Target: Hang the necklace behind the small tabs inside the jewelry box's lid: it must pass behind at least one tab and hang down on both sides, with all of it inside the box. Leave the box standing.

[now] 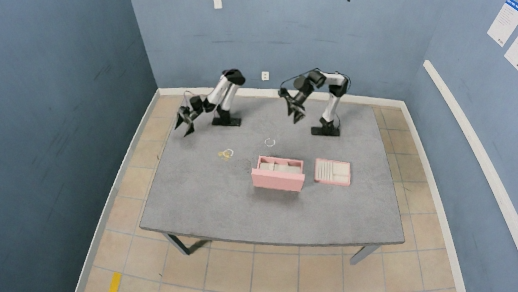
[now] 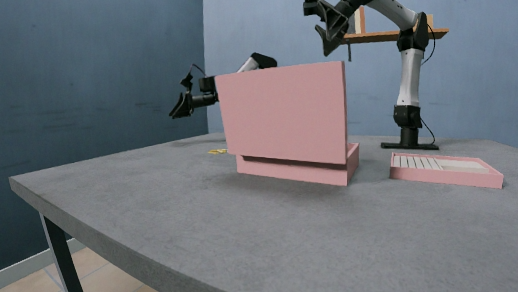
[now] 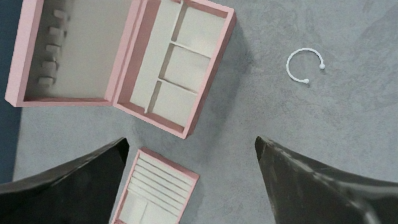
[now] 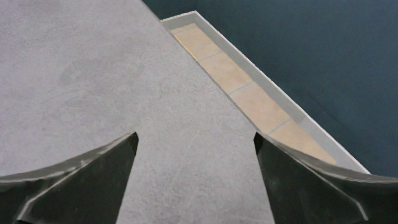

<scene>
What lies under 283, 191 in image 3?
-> The left gripper.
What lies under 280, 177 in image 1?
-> A pink jewelry box.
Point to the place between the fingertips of the right gripper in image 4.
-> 196, 134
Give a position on a pink tray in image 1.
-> At 333, 171
</scene>
